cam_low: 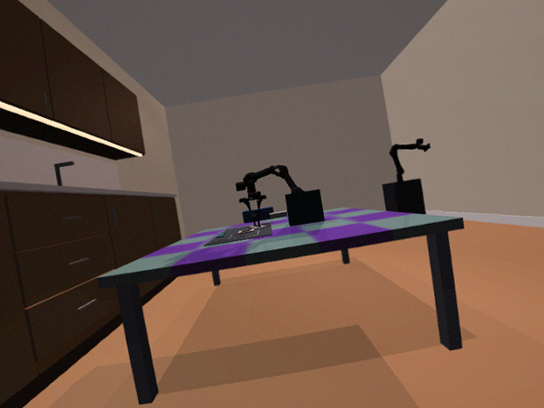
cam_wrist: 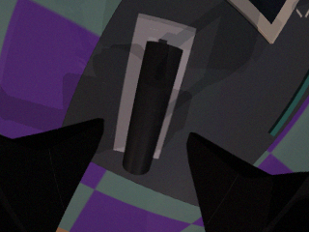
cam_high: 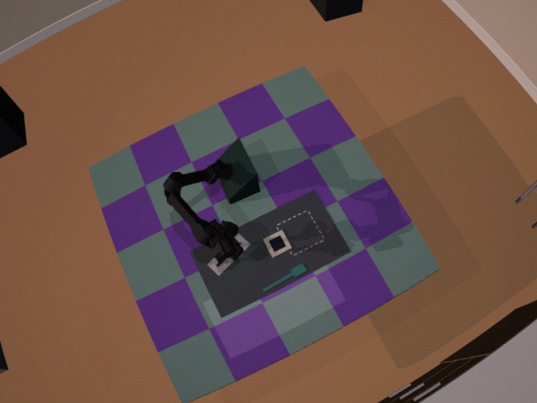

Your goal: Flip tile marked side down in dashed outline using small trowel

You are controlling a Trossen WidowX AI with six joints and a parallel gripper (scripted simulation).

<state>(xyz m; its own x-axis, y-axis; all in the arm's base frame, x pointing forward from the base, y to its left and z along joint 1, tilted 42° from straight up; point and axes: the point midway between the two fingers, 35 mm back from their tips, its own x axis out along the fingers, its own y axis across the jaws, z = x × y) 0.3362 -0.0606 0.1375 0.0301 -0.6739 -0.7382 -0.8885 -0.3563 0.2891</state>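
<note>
Right now my gripper tip is 60 mm short of the dark mat, 170 mm to the right of it and 130 mm above it. From my gripper tip the other things lie so: tile: 40 mm ahead, 220 mm to the left, 110 mm below; then teal trowel: 200 mm ahead, 200 mm to the left, 110 mm below.
</note>
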